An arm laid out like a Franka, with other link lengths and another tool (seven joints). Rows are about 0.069 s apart.
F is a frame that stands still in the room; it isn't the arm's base.
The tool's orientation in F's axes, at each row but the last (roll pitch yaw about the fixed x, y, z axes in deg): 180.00, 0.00, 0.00; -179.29, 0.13, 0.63; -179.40, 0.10, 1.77; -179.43, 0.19, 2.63; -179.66, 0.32, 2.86; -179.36, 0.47, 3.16; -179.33, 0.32, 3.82; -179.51, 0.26, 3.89; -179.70, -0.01, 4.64
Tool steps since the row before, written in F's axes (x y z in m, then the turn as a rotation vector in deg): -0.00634, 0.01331, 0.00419, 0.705, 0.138, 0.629; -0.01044, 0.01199, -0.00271, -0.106, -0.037, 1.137; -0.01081, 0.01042, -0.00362, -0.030, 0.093, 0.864; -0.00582, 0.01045, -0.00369, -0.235, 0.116, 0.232; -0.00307, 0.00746, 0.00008, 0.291, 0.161, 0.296; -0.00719, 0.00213, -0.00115, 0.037, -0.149, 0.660; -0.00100, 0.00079, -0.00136, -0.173, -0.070, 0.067; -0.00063, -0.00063, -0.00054, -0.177, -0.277, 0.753; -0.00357, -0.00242, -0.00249, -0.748, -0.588, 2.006
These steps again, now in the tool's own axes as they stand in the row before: -0.00634, -0.01331, -0.00419, 0.705, -0.138, -0.629; -0.01030, -0.01207, 0.00288, -0.109, 0.022, -1.137; -0.01048, -0.01071, 0.00375, -0.029, -0.103, -0.863; -0.00532, -0.01067, 0.00381, -0.230, -0.129, -0.230; -0.00269, -0.00760, -0.00002, 0.297, -0.148, -0.297; -0.00705, -0.00251, 0.00124, 0.023, 0.143, -0.662; -0.00094, -0.00084, 0.00138, -0.178, 0.058, -0.067; -0.00067, 0.00059, 0.00054, -0.199, 0.258, -0.754; -0.00375, 0.00214, 0.00248, -0.793, 0.515, -2.009
